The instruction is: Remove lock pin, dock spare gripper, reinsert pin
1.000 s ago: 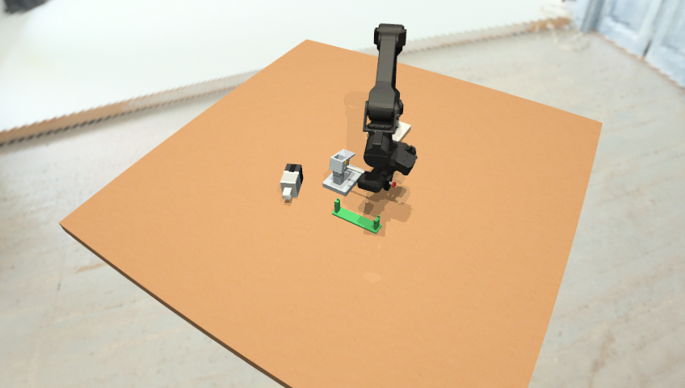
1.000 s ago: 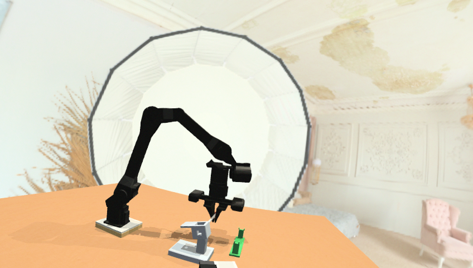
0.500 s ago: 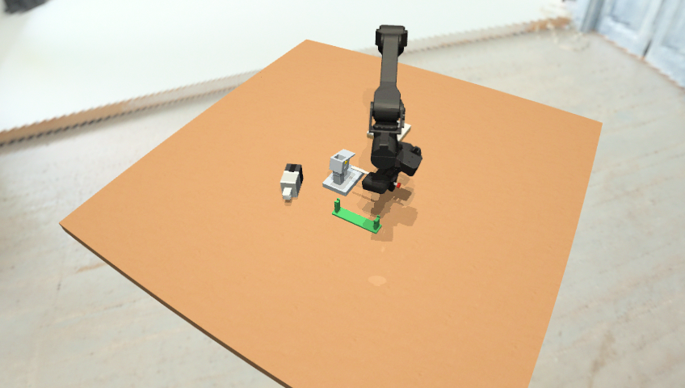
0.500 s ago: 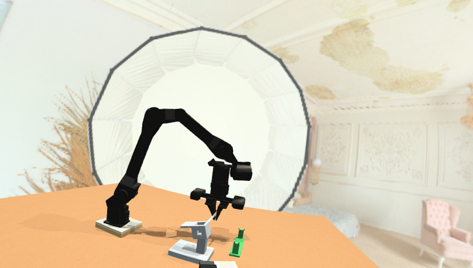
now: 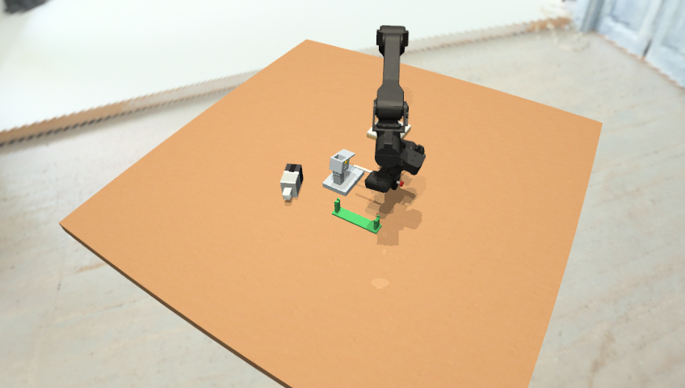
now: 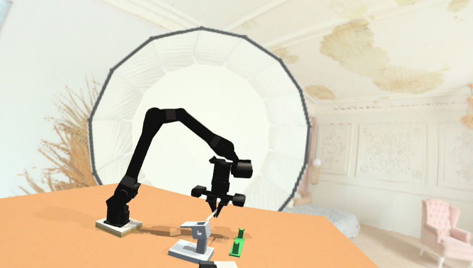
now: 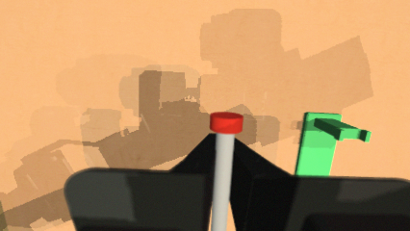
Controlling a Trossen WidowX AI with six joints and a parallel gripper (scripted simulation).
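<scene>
The green pin rest is 90 mm ahead of my gripper tip, 80 mm to the right of it and 40 mm below it. Round my gripper tip: spare gripper (40 mm ahead, 300 mm to the right, 40 mm below); then grey mount (40 mm behind, 170 mm to the right, 20 mm below).
</scene>
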